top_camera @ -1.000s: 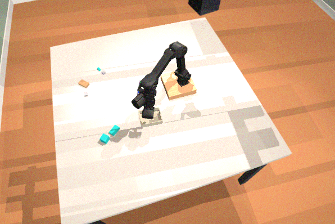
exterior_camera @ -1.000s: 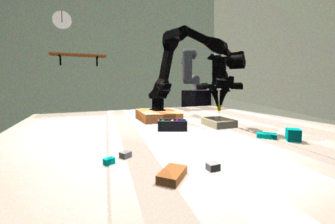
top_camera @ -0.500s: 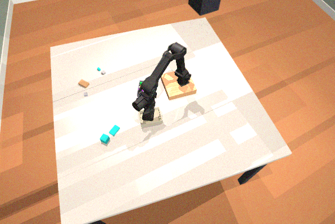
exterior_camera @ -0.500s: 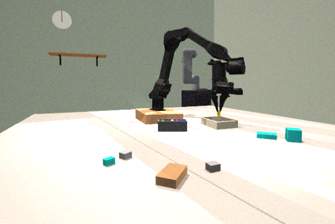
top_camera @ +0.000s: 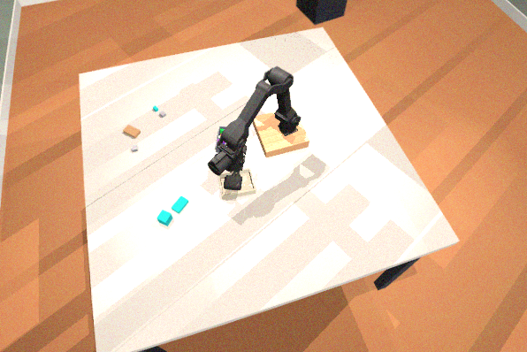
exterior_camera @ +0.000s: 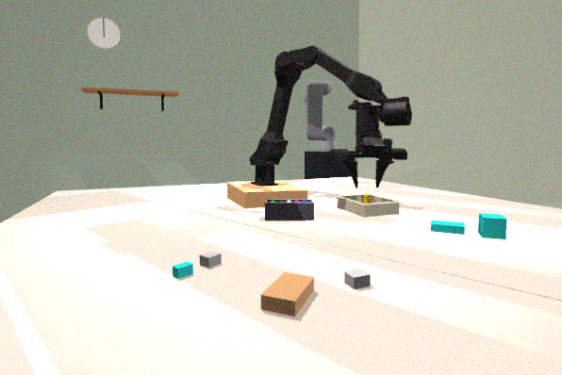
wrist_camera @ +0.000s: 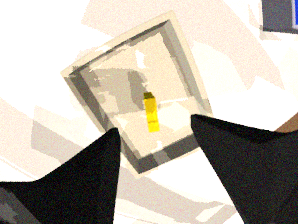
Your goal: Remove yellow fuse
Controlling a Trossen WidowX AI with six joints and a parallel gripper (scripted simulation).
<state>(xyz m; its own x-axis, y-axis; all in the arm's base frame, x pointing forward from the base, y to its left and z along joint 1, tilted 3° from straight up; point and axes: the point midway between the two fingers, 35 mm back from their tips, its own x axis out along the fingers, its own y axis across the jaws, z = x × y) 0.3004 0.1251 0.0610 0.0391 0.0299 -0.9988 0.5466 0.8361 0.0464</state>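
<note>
Now: the yellow fuse 3 cm below my gripper tip. The rest, counted from my gripper tip: cyan block: 15 cm ahead, 52 cm to the right, 5 cm below; tray: 6 cm below.
</note>
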